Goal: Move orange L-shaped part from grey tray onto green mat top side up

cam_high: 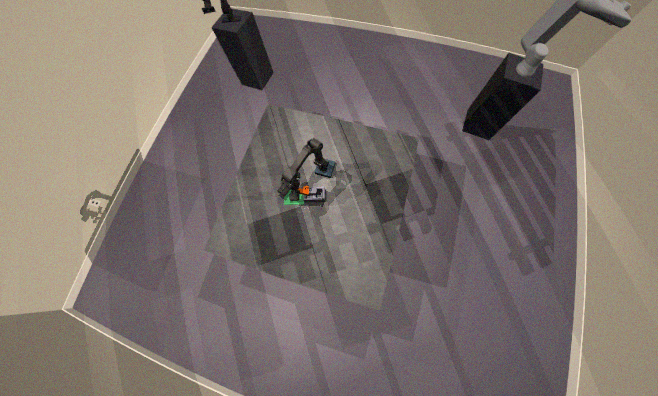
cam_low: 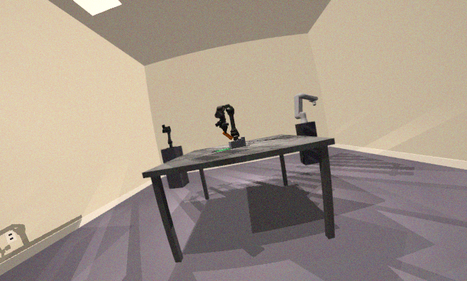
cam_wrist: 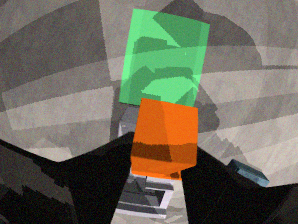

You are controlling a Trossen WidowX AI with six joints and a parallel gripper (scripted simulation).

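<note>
Now: the green mat 20 mm ahead of my gripper tip, 50 mm to the right of it and 170 mm below it. The rest, counted from my gripper tip: orange L-shaped part (30 mm behind, 20 mm to the left, 30 mm below); grey tray (40 mm behind, 90 mm to the left, 170 mm below).
</note>
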